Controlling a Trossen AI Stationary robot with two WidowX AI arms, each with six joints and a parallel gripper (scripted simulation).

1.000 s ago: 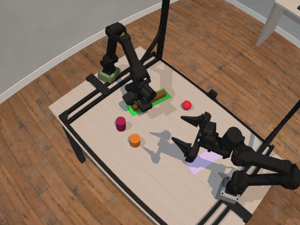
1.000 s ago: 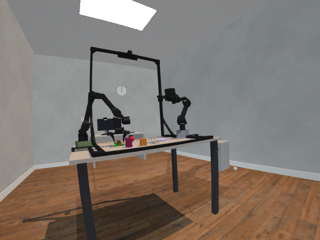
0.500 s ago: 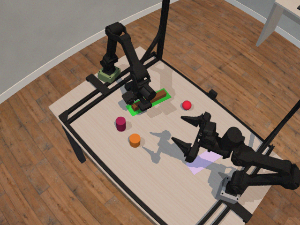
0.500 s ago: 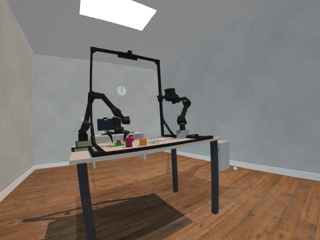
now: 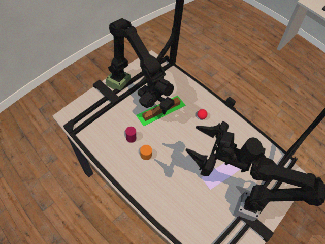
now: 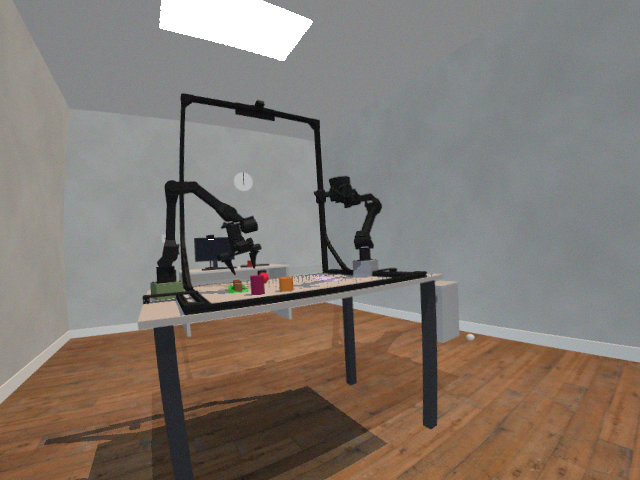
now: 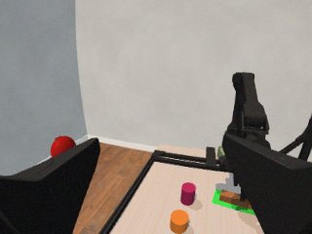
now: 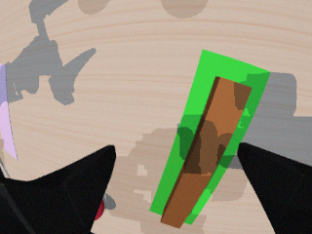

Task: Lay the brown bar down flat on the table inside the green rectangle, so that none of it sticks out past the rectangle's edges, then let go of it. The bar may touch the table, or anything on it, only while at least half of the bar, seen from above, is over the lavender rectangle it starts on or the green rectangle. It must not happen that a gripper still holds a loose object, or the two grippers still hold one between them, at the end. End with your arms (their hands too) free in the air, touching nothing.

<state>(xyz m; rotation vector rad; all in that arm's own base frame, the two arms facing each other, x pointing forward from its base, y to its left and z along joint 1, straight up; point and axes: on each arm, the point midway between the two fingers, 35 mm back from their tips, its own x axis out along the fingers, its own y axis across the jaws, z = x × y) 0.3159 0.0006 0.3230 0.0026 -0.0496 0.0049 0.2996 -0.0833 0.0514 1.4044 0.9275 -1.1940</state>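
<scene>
My right gripper is now 100 mm above the brown bar, 60 mm past it and 20 mm to the left of it. Round my right hand: green rectangle 110 mm below, 60 mm behind, 20 mm to the right; then maroon cylinder 170 mm ahead, 80 mm below, 20 mm to the left; then orange cylinder 170 mm ahead, 130 mm to the left, 90 mm below.
</scene>
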